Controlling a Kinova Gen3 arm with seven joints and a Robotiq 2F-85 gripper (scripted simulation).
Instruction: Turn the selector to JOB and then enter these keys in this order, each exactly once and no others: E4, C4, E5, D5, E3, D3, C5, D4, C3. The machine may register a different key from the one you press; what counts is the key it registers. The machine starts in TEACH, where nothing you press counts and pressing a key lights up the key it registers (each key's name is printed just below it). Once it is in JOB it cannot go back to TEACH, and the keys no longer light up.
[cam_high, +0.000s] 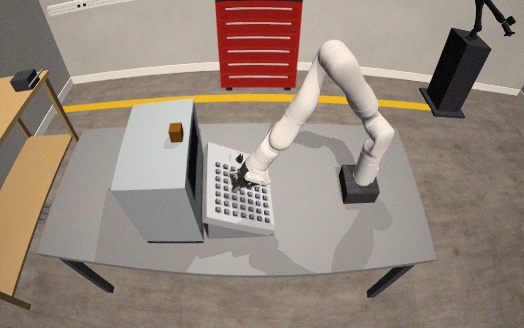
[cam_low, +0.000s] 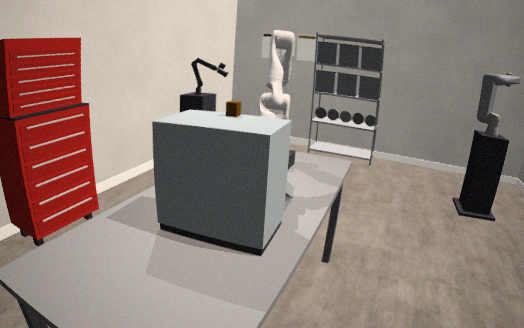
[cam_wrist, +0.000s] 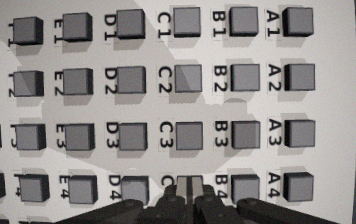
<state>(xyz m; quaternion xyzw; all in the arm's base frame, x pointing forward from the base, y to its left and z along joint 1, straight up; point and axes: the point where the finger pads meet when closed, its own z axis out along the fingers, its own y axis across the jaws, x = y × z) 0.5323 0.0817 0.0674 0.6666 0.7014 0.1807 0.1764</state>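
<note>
My hand is 2 cm above the key C4 and 1 cm short of it. Round my hand: key D4: 4 cm below, 2 cm behind; key B4: 4 cm ahead; key: 4 cm to the left, 2 cm below, 1 cm ahead.
</note>
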